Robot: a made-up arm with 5 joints. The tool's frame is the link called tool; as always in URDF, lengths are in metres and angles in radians. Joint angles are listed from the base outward.
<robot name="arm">
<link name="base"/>
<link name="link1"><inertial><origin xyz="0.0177 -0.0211 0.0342"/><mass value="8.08"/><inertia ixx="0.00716" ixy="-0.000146" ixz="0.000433" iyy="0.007" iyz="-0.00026" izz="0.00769"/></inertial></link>
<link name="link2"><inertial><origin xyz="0.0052 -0.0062 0.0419"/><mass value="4.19"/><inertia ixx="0.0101" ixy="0" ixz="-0.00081" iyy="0.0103" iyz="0" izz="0.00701"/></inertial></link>
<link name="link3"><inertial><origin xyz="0.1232 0.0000 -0.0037"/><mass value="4.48"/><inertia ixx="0.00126" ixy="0" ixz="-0.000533" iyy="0.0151" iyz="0" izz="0.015"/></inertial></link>
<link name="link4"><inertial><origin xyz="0.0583 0.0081 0.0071"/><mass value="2.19"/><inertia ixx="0.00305" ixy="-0.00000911" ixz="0" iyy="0.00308" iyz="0" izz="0.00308"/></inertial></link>
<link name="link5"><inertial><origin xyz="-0.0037 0.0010 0.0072"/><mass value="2.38"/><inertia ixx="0.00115" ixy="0" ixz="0" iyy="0.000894" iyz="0" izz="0.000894"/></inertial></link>
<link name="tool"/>
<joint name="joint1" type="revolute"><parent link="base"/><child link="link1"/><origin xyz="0.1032 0.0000 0.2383" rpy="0.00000 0.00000 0.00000"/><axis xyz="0 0 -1"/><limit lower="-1.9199" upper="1.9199"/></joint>
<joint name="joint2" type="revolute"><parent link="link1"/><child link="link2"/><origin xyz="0.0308 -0.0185 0.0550" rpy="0.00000 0.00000 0.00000"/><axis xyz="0 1 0"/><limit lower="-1.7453" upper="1.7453"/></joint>
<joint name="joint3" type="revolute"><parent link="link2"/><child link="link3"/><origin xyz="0.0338 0.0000 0.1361" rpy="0.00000 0.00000 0.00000"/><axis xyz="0 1 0"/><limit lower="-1.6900" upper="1.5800"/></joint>
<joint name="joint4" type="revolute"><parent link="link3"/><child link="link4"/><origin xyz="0.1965 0.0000 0.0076" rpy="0.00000 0.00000 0.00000"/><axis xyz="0 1 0"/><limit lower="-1.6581" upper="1.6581"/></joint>
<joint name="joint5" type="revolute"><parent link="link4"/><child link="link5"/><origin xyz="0.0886 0.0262 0.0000" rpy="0.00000 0.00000 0.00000"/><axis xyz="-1 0 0"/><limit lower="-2.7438" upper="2.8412"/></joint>
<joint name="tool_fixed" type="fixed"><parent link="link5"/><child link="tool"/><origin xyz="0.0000 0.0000 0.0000" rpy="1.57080 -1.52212 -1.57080"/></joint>
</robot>
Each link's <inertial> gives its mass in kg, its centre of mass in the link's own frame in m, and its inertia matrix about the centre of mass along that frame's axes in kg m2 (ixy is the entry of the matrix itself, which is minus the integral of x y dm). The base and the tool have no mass. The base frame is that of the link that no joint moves.
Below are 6 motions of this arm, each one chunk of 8 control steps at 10 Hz.
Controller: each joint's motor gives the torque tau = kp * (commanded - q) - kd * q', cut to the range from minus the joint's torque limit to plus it. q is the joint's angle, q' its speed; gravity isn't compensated. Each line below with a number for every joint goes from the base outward.
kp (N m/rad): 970 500 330 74 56
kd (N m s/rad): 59 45 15 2.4 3.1
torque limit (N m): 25 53 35 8.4 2.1
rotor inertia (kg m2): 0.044 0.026 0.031 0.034 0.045
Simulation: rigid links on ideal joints. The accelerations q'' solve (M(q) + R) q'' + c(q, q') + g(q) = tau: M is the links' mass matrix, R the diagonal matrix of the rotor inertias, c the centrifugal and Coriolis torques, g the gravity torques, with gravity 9.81 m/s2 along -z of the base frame. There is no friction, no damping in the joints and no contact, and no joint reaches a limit. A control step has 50 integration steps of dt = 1/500 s. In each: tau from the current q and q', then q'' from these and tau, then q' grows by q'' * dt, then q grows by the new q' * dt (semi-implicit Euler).
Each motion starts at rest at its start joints. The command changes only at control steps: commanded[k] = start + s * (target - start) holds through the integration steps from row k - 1 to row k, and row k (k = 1, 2, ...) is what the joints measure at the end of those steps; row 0 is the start. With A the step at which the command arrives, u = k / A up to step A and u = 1 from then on. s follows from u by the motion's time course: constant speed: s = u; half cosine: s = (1 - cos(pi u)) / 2; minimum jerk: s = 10 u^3 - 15 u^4 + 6 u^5; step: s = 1 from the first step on.
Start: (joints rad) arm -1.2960 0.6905 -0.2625 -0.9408 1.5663
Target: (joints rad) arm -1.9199 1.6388 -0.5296 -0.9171 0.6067
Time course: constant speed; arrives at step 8
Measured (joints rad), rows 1 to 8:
1: -1.3572 0.7988 -0.2569 -0.9018 1.4677
2: -1.4370 0.9298 -0.2720 -0.8781 1.3495
3: -1.5152 1.0477 -0.3116 -0.8834 1.2292
4: -1.5932 1.1644 -0.3487 -0.8809 1.1090
5: -1.6712 1.2821 -0.3839 -0.8766 0.9891
6: -1.7490 1.3994 -0.4198 -0.8736 0.8690
7: -1.8268 1.5159 -0.4561 -0.8709 0.7489
8: -1.9045 1.6320 -0.4925 -0.8685 0.6286

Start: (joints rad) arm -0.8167 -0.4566 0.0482 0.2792 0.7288
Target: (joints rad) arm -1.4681 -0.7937 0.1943 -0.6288 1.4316
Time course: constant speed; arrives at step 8
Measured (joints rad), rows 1 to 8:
1: -0.8822 -0.4677 0.1099 0.2070 0.8061
2: -0.9615 -0.4956 0.1367 0.0961 0.8953
3: -1.0425 -0.5389 0.1471 -0.0300 0.9826
4: -1.1238 -0.5832 0.1635 -0.1463 1.0702
5: -1.2051 -0.6269 0.1812 -0.2627 1.1579
6: -1.2864 -0.6711 0.1980 -0.3811 1.2455
7: -1.3677 -0.7156 0.2145 -0.5001 1.3330
8: -1.4490 -0.7601 0.2310 -0.6195 1.4204

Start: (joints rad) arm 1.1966 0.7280 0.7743 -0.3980 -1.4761
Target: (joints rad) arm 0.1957 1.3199 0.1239 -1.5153 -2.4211
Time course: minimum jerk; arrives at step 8
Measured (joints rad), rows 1 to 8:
1: 1.1834 0.7532 0.7713 -0.3945 -1.4905
2: 1.1108 0.7977 0.7178 -0.4962 -1.5640
3: 0.9642 0.8793 0.6050 -0.6937 -1.7084
4: 0.7608 0.9956 0.4608 -0.9403 -1.9081
5: 0.5369 1.1238 0.3169 -1.1850 -2.1227
6: 0.3461 1.2364 0.2082 -1.3694 -2.2989
7: 0.2342 1.3113 0.1529 -1.4584 -2.3971
8: 0.2014 1.3436 0.1409 -1.4702 -2.4214

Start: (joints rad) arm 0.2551 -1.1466 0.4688 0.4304 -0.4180
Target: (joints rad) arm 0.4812 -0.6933 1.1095 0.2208 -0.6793
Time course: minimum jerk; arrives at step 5
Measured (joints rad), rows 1 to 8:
1: 0.2658 -1.1257 0.5433 0.4635 -0.4320
2: 0.3152 -1.0334 0.7127 0.4156 -0.4929
3: 0.3912 -0.8852 0.9511 0.3478 -0.5837
4: 0.4540 -0.7548 1.1283 0.2985 -0.6571
5: 0.4765 -0.6979 1.1648 0.2688 -0.6789
6: 0.4804 -0.6824 1.1569 0.2554 -0.6805
7: 0.4811 -0.6775 1.1557 0.2557 -0.6805
8: 0.4812 -0.6757 1.1561 0.2562 -0.6805

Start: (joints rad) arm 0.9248 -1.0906 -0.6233 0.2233 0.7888
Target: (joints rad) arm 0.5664 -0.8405 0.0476 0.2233 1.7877
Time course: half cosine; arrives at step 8
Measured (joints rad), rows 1 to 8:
1: 0.9137 -1.1014 -0.6055 0.2246 0.8224
2: 0.8801 -1.0902 -0.5395 0.2222 0.9181
3: 0.8268 -1.0514 -0.4215 0.2371 1.0679
4: 0.7612 -0.9974 -0.2795 0.2521 1.2533
5: 0.6933 -0.9405 -0.1383 0.2632 1.4465
6: 0.6331 -0.8898 -0.0186 0.2700 1.6169
7: 0.5900 -0.8527 0.0618 0.2717 1.7367
8: 0.5707 -0.8340 0.0913 0.2689 1.7853

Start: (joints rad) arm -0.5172 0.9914 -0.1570 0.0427 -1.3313
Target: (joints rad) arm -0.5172 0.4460 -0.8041 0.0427 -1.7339
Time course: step
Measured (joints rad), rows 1 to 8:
1: -0.5169 0.9944 -0.4402 0.1386 -1.5819
2: -0.5178 0.7836 -0.7105 0.0946 -1.7428
3: -0.5172 0.5535 -0.8046 0.0192 -1.7339
4: -0.5170 0.4974 -0.7800 0.0628 -1.7347
5: -0.5172 0.5006 -0.7517 0.0915 -1.7369
6: -0.5172 0.5015 -0.7503 0.0882 -1.7371
7: -0.5172 0.4991 -0.7534 0.0845 -1.7369
8: -0.5172 0.4984 -0.7534 0.0850 -1.7368

